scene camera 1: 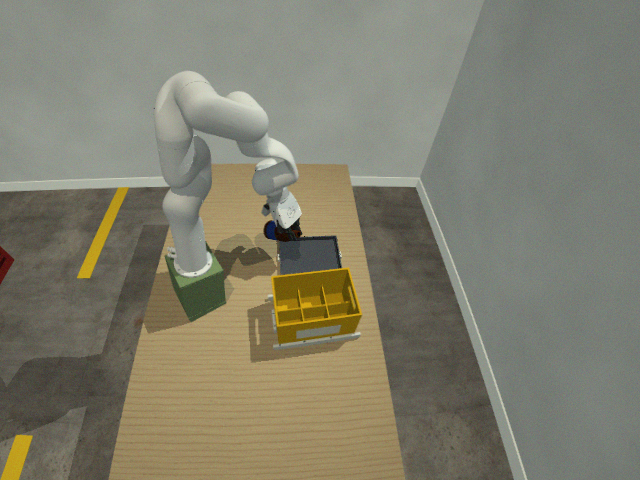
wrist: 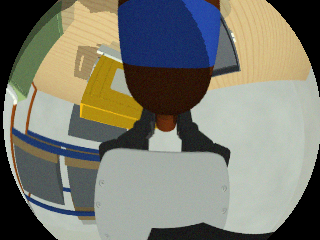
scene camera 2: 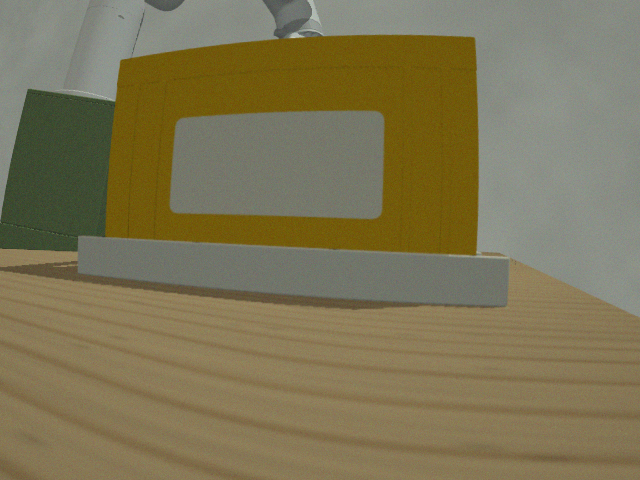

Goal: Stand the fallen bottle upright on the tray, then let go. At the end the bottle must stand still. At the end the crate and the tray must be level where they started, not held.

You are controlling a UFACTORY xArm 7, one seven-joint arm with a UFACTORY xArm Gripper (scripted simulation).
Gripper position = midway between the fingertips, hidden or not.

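Visible: a crate at (scene camera 2: 360, 142), (scene camera 1: 329, 288) and (wrist: 107, 91); a dark grey tray at (scene camera 1: 313, 253) and (wrist: 227, 61). My gripper is in view at (scene camera 1: 296, 237) and (wrist: 166, 104).
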